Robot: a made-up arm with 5 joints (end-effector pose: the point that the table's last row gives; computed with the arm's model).
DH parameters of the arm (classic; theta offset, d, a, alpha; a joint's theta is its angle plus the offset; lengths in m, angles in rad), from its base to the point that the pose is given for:
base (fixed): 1.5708 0.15 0 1.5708
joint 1: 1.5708 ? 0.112 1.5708
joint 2: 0 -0.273 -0.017 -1.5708
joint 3: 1.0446 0 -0.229 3.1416
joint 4: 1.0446 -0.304 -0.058 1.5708
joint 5: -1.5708 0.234 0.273 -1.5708
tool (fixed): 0 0.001 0 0
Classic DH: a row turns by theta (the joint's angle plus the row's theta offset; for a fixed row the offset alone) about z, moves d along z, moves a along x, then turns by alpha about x.
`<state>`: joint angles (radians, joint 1 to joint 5).
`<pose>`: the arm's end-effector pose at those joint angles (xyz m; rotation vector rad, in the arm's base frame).
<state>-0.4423 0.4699 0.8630 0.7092 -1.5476</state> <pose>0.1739 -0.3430 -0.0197 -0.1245 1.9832 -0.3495</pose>
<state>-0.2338 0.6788 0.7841 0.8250 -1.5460</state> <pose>0.1011 -0.3606 -0.0739 -0.1742 2.2119 -0.2813</pose>
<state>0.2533 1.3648 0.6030 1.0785 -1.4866</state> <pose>-0.0806 -0.3290 -0.1903 -0.6125 2.7170 0.3049</pose>
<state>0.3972 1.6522 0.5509 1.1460 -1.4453</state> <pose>-0.1455 -0.3066 -0.2103 -0.8435 2.7878 0.6535</pose>
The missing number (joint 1, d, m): 0.034
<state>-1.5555 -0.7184 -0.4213 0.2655 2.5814</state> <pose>0.0804 0.1645 0.4182 0.2550 1.3439 -2.3870</pose>
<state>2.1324 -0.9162 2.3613 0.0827 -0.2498</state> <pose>0.2952 -0.4861 -0.2576 -1.7441 1.2333 -0.2986</pose>
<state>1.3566 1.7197 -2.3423 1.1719 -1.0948</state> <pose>0.0846 0.2875 -0.0827 -1.7584 -0.7811 0.2837</pose>
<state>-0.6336 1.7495 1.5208 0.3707 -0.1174</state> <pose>-0.1420 -0.3920 -0.1090 0.4620 1.2042 -1.3651</pose>
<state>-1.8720 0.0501 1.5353 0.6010 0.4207</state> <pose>0.5871 0.1996 0.4376 -0.9337 -0.3805 0.1466</pose>
